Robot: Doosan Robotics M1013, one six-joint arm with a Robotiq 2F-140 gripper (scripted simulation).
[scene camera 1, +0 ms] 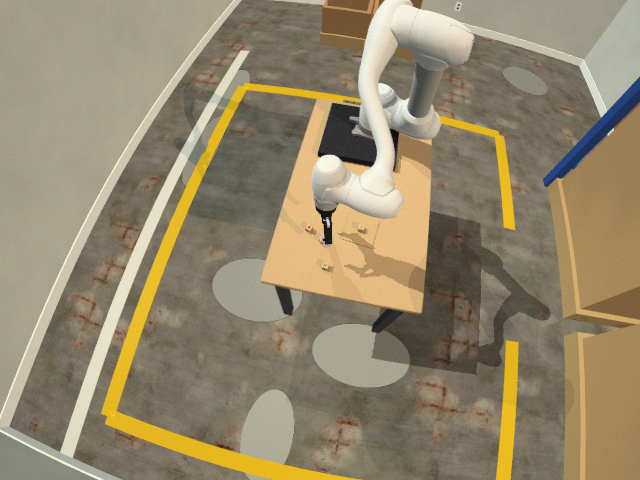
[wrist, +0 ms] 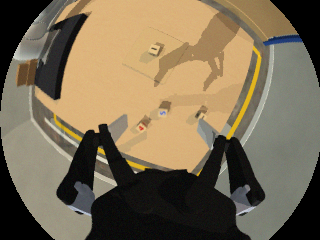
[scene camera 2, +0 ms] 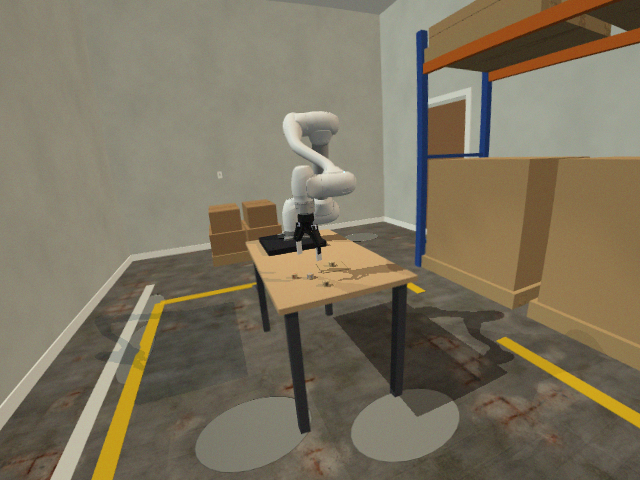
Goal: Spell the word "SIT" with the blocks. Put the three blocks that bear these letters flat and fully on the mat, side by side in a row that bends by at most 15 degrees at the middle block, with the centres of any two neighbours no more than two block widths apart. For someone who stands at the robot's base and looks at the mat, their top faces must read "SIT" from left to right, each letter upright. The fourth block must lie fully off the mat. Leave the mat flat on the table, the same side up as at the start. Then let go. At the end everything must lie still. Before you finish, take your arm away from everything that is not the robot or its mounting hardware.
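Note:
Visible: my gripper (scene camera 2: 309, 257). Same gripper (wrist: 163, 123), wrist view.

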